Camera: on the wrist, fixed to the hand. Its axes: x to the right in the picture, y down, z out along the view.
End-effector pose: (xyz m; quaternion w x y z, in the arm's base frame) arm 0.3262 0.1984 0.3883 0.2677 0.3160 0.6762 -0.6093
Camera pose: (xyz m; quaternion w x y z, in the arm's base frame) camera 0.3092 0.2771 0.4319 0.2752 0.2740 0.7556 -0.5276
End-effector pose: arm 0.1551 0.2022 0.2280 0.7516 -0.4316 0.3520 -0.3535
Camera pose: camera 0.0710 0.1664 0.2326 0.6801 -0.5202 0.3914 -0.3371
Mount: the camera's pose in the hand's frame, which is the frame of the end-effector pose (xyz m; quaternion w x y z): -0.0134 -0.0368 -0.0827 0.9926 -0.1172 0.0164 -0.0271
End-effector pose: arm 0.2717 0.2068 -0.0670 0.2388 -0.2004 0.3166 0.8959
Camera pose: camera 0.3201 0.1732 -0.1370 0.2326 -0.2502 0.2077 0.9166
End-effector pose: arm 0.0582 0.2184 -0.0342 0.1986 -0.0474 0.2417 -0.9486
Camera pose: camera 0.0421 0.2897 -0.0892 0.1619 -0.0613 0.3531 -0.9194
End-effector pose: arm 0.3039 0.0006 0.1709 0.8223 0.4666 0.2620 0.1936
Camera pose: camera 0.2455 0.0301 0.1069 0.8718 0.3565 0.2635 0.2082
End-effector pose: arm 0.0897 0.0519 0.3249 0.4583 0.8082 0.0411 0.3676
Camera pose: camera 0.0377 0.1265 0.3147 0.5589 0.7413 0.0271 0.3705
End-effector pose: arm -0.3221 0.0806 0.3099 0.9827 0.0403 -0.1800 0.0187
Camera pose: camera -0.3036 0.0508 0.2254 0.9836 -0.0706 -0.1636 -0.0285
